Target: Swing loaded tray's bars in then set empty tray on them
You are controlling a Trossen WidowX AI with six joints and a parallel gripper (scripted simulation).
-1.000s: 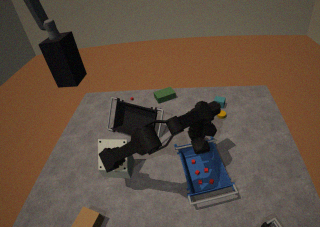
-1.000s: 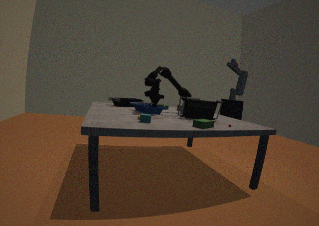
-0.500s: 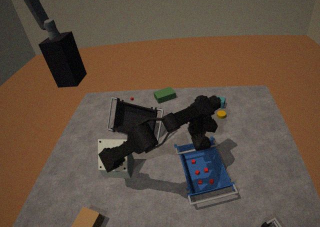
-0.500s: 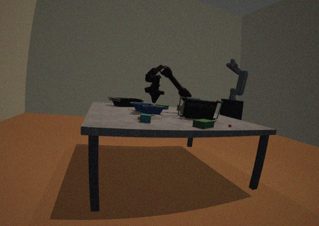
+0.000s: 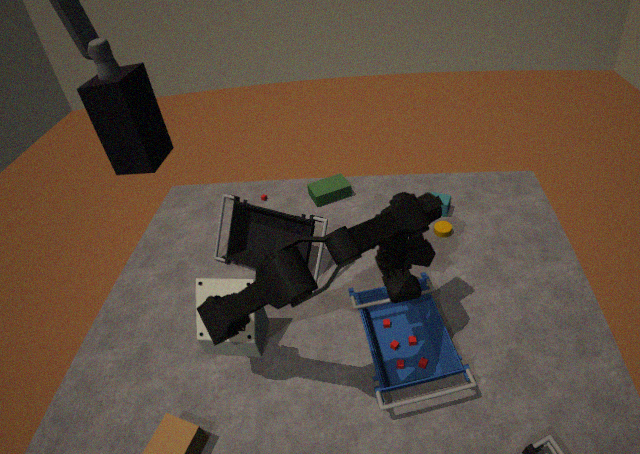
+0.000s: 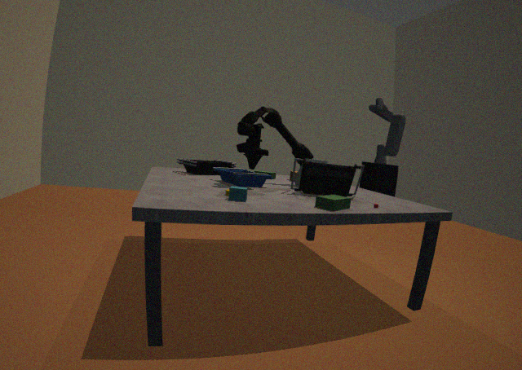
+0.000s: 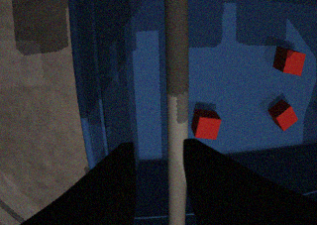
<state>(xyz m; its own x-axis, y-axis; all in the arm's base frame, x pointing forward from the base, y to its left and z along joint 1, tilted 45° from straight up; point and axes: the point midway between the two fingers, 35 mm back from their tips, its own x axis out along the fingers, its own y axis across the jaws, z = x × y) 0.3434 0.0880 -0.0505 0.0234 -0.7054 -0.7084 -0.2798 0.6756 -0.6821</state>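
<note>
Now: gripper tip 330 mm past the tray, 160 mm to the right of it and 10 mm above it. Round my gripper tip: yellow disc (140 mm ahead, 280 mm to the left, 80 mm below); teal block (140 mm ahead, 370 mm to the left, 60 mm below); box (410 mm behind, 380 mm to the right, 60 mm below).
</note>
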